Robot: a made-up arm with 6 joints.
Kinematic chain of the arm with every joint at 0, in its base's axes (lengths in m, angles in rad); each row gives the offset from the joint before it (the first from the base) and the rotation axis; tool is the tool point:
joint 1: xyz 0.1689 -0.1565 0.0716 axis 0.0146 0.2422 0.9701
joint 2: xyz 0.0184 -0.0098 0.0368 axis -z
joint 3: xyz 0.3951 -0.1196 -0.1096 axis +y
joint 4: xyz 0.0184 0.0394 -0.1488 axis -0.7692 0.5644 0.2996
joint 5: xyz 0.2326 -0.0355 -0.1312 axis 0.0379 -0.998 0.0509
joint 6: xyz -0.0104 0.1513 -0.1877 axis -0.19 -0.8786 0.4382
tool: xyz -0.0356 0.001 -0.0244
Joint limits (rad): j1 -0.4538..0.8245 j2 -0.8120..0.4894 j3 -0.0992..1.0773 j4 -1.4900..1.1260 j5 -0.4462..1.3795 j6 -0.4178..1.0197
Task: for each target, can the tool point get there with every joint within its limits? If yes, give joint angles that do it. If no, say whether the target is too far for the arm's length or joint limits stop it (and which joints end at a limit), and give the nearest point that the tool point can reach.
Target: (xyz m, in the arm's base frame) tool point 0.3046 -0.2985 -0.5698
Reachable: yes | joints 0.0964 0.0447 0.7469 0.9172 1.0827 -0.2410
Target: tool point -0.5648 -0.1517 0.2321
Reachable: no: joint limits stop it (at a limit: joint 1, joint 2, joint 3, joint 4, joint 5) | nearest point -0.0303 -0.3216 -0.1649 | short by 0.687 m
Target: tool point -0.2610 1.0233 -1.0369
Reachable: no: too far | nearest point 0.0654 0.6029 -0.5282 | short by 0.736 m
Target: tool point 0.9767 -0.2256 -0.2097
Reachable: yes | joints -0.1946 -0.0491 0.3477 -1.2028 0.3138 0.1582
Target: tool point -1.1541 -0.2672 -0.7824
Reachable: no: too far | nearest point -0.0476 -0.2908 -0.3543 | short by 1.187 m
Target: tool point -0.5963 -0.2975 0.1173
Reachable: no: joint limits stop it (at a limit: joint 1, joint 2, joint 3, joint 4) | nearest point -0.0379 -0.3226 -0.1768 | short by 0.632 m
